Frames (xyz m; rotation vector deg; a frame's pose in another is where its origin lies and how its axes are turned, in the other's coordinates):
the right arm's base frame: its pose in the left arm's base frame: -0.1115 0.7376 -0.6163 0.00 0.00 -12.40
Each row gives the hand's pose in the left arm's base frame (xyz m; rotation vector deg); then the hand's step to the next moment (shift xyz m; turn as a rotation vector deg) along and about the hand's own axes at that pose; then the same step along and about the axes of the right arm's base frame.
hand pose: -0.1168 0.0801 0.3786 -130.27 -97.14 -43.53
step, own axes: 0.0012 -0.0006 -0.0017 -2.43 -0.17 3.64
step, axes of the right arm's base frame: -0.0009 0.0002 0.0020 0.41 -0.23 -4.35
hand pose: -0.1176 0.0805 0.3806 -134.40 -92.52 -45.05
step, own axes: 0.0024 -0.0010 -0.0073 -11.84 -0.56 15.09
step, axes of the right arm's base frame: -0.0023 -0.0014 0.0073 1.69 -2.50 -18.95
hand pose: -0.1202 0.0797 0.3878 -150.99 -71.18 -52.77
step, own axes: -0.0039 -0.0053 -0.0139 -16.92 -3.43 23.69
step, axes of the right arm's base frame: -0.0114 -0.0061 0.0083 1.03 -1.38 -29.26
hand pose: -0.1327 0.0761 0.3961 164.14 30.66 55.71
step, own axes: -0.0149 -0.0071 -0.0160 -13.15 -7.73 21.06
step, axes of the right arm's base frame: -0.0224 -0.0041 0.0029 -0.19 3.69 -25.74
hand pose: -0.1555 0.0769 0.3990 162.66 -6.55 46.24
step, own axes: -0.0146 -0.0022 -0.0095 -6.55 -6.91 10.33
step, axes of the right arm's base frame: -0.0175 0.0006 -0.0001 -0.45 4.86 -13.17
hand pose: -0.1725 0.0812 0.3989 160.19 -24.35 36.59
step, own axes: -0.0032 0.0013 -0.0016 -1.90 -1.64 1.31
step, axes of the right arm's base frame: -0.0037 -0.0008 0.0002 -0.91 1.40 -2.28
